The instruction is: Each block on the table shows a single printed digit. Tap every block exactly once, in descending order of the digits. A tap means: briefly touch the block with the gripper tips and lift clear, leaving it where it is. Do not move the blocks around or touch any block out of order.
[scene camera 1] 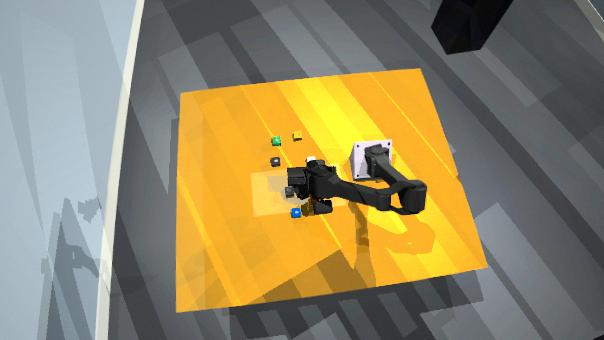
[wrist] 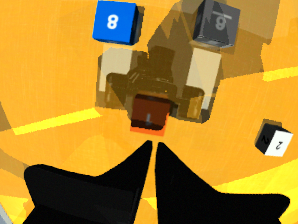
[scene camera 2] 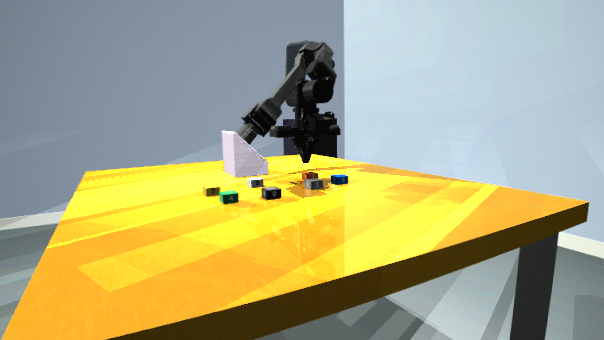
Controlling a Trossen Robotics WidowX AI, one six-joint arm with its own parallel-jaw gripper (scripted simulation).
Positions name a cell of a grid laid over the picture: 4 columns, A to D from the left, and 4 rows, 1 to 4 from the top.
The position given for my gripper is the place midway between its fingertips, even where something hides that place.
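My gripper (scene camera 2: C2) shut, holding nothing. Wrist view: gripper again (wrist: C3), plus an orange block (wrist: C3).
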